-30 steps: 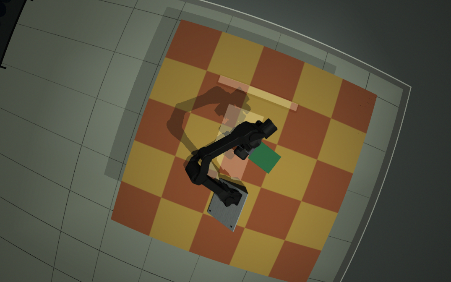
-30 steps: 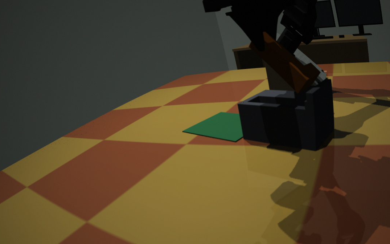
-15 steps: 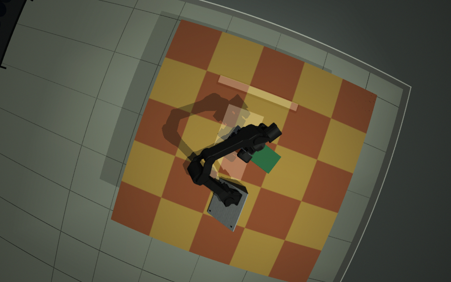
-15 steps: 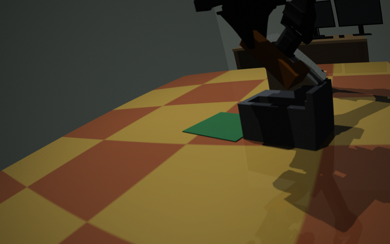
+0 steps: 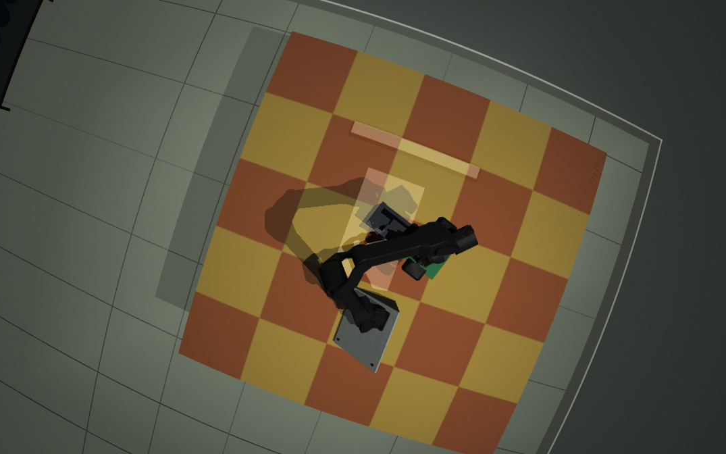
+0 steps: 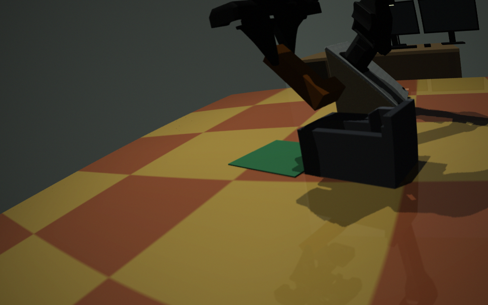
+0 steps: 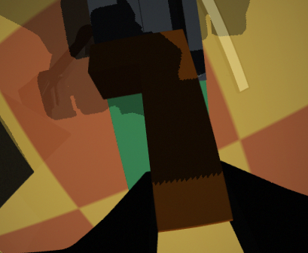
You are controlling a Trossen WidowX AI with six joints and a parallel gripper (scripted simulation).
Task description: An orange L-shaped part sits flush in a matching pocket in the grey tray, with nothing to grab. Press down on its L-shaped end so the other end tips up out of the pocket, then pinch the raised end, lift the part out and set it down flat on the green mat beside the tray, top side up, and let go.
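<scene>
My gripper tip is now 2 cm past the green mat, 4 cm to the left of it and 17 cm above it. From my gripper tip the other things lie so: orange part 1 cm behind, 4 cm to the left, 3 cm below.
</scene>
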